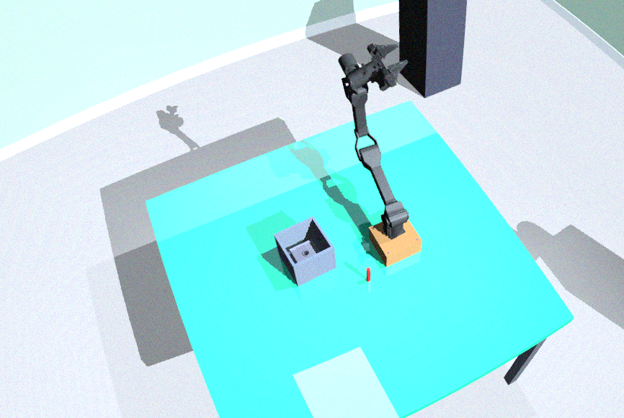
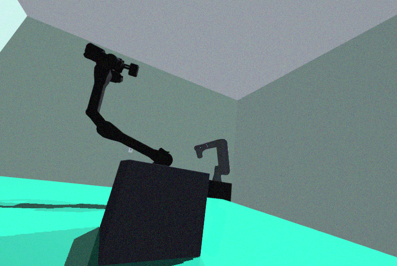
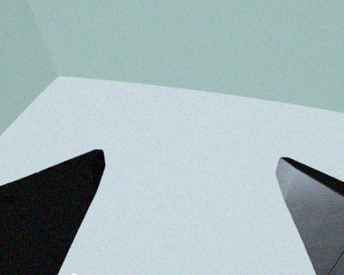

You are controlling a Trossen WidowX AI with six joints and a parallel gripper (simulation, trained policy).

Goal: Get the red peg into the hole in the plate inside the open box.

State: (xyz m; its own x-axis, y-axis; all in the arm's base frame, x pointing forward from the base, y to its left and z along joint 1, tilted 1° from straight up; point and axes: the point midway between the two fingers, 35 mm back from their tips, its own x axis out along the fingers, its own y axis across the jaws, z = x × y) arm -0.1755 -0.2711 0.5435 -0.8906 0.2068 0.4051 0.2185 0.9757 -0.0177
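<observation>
The red peg is 59 cm below my gripper tip, 37 cm to the left of it and 36 cm ahead of it.
</observation>
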